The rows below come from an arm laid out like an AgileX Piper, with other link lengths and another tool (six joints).
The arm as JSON. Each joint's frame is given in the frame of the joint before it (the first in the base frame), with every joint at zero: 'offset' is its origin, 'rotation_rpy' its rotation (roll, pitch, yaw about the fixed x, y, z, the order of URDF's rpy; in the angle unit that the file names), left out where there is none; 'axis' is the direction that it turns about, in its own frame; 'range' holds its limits. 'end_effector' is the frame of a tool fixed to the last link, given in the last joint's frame.
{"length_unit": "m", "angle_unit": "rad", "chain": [
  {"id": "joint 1", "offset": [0.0, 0.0, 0.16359], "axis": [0.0, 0.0, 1.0], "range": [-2.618, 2.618]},
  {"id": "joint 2", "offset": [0.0, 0.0, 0.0], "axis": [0.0, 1.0, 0.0], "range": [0.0, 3.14]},
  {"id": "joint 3", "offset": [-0.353, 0.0, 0.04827], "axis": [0.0, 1.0, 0.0], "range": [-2.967, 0.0]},
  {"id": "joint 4", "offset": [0.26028, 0.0, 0.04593], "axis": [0.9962, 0.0, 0.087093], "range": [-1.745, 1.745]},
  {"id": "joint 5", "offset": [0.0, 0.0, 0.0], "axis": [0.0, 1.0, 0.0], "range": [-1.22, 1.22]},
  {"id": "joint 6", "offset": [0.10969, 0.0, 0.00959], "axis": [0.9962, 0.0, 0.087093], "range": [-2.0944, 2.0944]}
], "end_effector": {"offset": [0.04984, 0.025, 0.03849], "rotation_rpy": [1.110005, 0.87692, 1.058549]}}
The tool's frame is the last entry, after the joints.
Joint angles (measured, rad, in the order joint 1, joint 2, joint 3, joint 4, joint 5, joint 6), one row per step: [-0.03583, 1.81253, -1.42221, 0.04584, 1.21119, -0.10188]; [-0.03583, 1.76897, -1.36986, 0.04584, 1.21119, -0.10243]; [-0.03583, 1.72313, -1.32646, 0.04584, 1.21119, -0.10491]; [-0.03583, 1.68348, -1.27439, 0.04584, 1.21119, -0.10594]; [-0.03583, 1.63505, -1.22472, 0.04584, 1.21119, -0.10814]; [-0.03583, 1.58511, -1.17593, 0.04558, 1.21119, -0.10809]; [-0.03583, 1.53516, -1.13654, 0.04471, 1.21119, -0.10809]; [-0.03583, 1.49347, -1.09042, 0.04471, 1.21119, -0.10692]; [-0.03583, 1.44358, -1.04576, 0.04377, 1.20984, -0.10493]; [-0.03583, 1.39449, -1.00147, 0.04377, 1.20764, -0.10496]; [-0.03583, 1.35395, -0.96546, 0.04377, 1.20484, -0.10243]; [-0.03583, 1.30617, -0.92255, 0.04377, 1.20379, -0.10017]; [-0.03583, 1.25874, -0.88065, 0.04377, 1.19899, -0.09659]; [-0.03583, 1.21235, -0.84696, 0.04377, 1.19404, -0.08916]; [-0.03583, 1.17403, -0.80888, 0.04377, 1.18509, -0.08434]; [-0.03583, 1.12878, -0.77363, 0.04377, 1.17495, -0.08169]
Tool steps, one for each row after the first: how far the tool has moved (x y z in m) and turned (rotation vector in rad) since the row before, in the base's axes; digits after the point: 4 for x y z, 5 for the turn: [-0.0165, 0.0006, 0.0028, 0.00029, 0.00876, 0.00055]; [-0.0151, 0.0006, 0.0057, -0.00021, -0.00254, 0.00247]; [-0.0164, 0.0006, 0.0001, 0.00040, 0.01237, 0.00103]; [-0.0171, 0.0007, 0.0035, -0.00004, 0.00115, 0.00220]; [-0.0173, 0.0006, 0.0034, -0.00029, -0.00114, 0.00003]; [-0.0153, 0.0004, 0.0053, -0.00120, -0.01052, 0.00027]; [-0.0157, 0.0005, -0.0001, 0.00021, 0.00447, -0.00117]; [-0.0163, 0.0004, 0.0022, -0.00105, -0.00646, -0.00175]; [-0.0161, 0.0006, 0.0012, -0.00028, -0.00699, -0.00006]; [-0.0129, 0.0004, 0.0006, -0.00014, -0.00722, -0.00264]; [-0.0156, 0.0005, -0.0003, -0.00007, -0.00583, -0.00230]; [-0.0146, 0.0004, -0.0007, -0.00015, -0.01018, -0.00377]; [-0.0125, 0.0002, 0.0008, -0.00001, -0.01735, -0.00760]; [-0.0117, 0.0002, -0.0028, 0.00007, -0.00899, -0.00517]; [-0.0117, 0.0003, -0.0009, -0.00052, -0.02002, -0.00306]
